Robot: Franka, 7 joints.
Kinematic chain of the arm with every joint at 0, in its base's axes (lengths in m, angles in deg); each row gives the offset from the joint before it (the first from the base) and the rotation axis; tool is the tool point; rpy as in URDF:
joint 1: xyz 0 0 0.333 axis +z
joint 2: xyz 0 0 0 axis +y
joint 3: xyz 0 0 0.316 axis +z
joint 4: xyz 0.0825 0 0 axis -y
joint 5: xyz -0.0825 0 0.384 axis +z
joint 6: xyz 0 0 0 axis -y
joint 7: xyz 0.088 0 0 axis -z
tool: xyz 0 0 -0.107 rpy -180 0 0
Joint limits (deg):
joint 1: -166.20..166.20
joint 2: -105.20..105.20
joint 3: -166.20..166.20
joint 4: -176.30..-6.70
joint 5: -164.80..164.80
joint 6: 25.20..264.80
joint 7: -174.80..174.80
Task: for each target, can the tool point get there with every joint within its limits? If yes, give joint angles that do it. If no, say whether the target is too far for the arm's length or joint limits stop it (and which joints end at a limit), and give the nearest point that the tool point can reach.
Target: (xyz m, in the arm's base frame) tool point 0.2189 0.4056 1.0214
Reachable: yes | joints 47.30 0.04 13.68 -56.15 -18.18 147.78 -34.67
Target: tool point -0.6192 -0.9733 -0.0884
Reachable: no: too far | nearest point -0.4325 -0.6799 0.0386 | short by 0.370 m
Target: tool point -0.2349 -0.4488 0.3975
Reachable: yes | joints -1.33 14.99 -116.02 -135.72 -120.78 135.47 -109.40
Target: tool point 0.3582 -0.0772 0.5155
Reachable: yes | joints 58.66 -25.62 -48.56 -120.61 139.69 239.43 106.60
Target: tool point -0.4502 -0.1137 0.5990
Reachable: yes | joints -72.39 -49.29 -53.05 -114.15 102.96 218.48 -66.08
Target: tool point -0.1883 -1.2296 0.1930
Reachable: no: too far | nearest point -0.1290 -0.8427 0.2371 | short by 0.394 m
